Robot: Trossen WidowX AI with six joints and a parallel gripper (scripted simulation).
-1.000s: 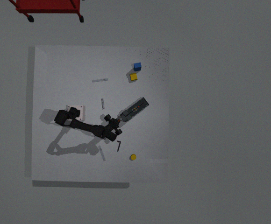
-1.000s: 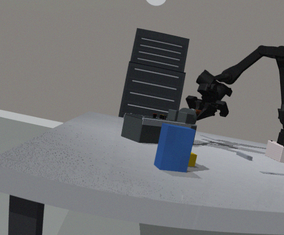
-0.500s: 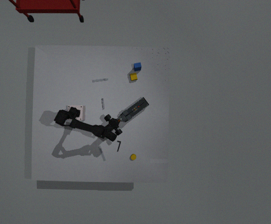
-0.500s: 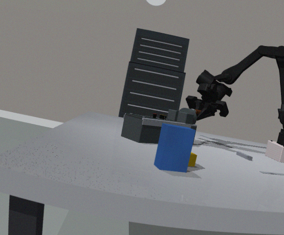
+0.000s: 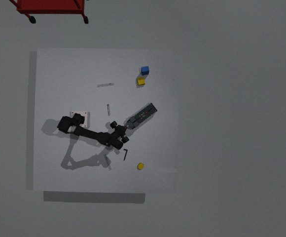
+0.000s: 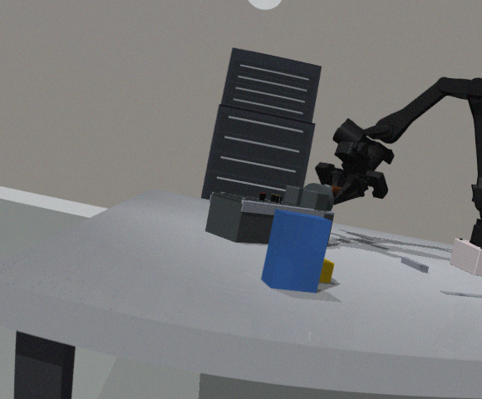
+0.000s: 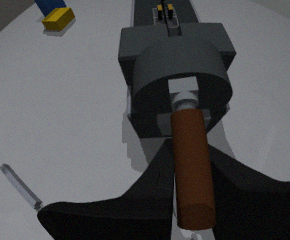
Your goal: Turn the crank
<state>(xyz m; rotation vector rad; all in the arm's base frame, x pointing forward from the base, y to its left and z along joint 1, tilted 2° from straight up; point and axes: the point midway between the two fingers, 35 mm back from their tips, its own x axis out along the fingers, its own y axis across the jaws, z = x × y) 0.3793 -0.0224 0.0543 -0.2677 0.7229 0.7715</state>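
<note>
Now: the brown crank handle 30 mm above my gripper tip, 10 mm to the right of it and 10 mm behind it. Round my gripper tip: red pointer 150 mm ahead, 140 mm to the left, 10 mm below; black hex key 230 mm to the right, 90 mm below, 20 mm ahead; yellow block 420 mm to the left, 80 mm below, 60 mm ahead.
</note>
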